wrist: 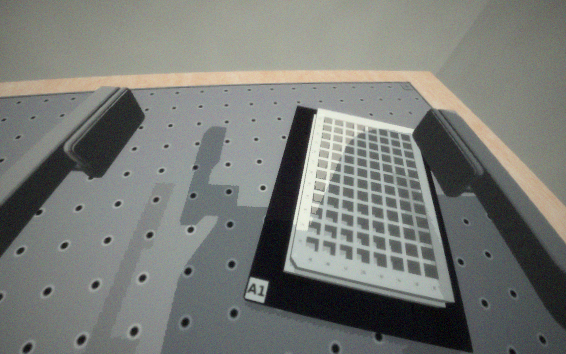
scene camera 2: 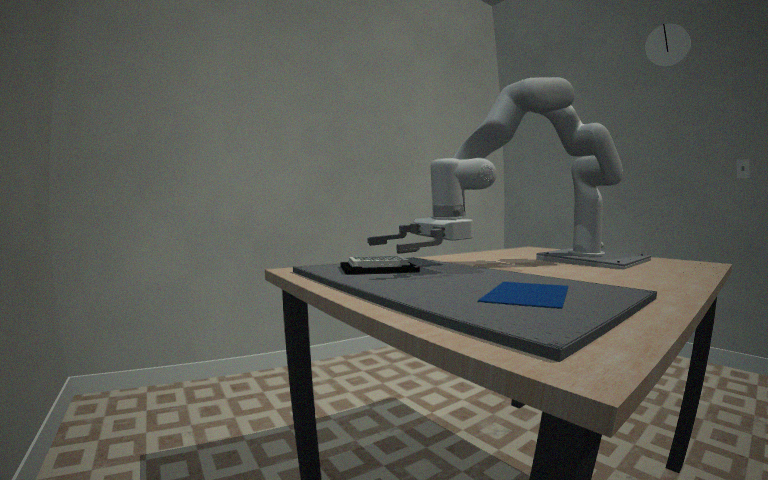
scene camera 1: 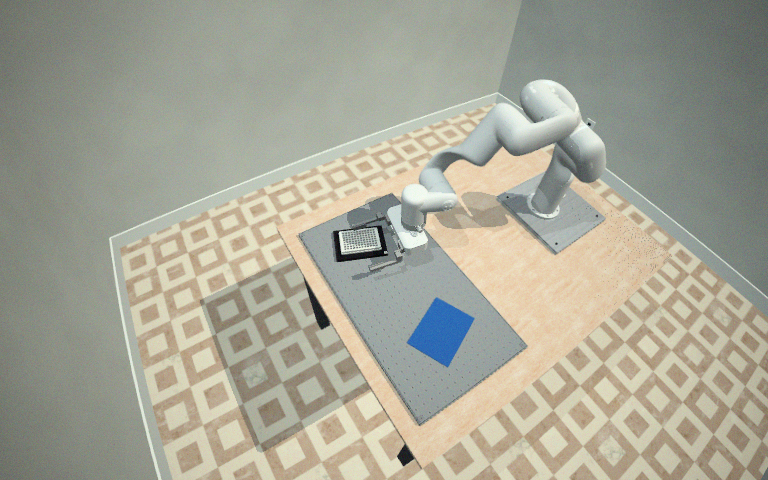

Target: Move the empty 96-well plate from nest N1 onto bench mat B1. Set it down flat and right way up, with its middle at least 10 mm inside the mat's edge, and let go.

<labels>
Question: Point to a white 96-well plate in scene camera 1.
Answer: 363,240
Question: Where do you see a blue bench mat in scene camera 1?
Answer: At 440,333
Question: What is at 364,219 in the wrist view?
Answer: A white 96-well plate.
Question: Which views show my gripper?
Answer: The wrist view, scene camera 2 and scene camera 1: all of them.
</labels>
